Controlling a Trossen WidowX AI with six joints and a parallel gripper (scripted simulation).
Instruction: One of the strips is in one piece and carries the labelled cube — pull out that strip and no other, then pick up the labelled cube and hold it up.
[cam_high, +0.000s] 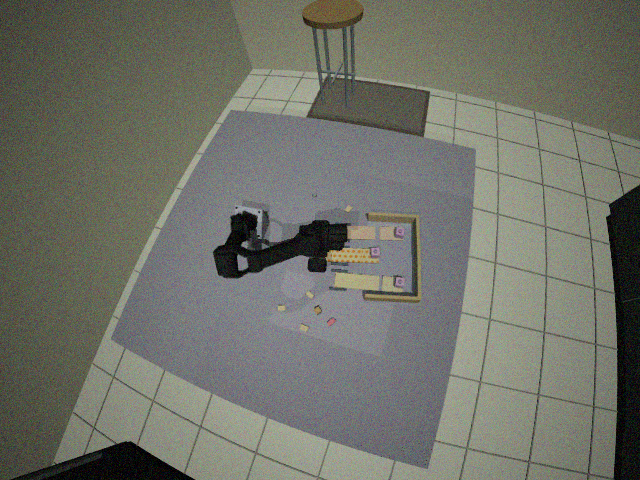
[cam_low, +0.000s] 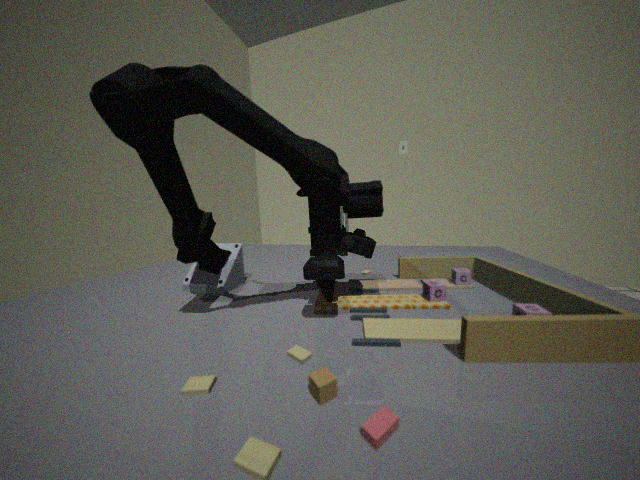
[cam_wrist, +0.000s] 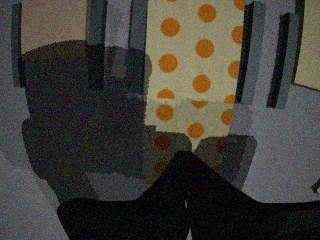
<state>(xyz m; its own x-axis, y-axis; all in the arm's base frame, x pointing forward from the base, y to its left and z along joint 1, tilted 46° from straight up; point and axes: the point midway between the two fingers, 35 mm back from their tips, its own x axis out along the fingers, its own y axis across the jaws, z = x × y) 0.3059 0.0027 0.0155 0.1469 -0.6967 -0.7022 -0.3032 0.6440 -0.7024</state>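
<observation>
My gripper tip is 90 mm short of the dotted strip and 30 mm to the right of it. From my gripper tip the other things lie so: pink block 220 mm to the right, 130 mm ahead; tan cube 200 mm to the right, 70 mm ahead.
</observation>
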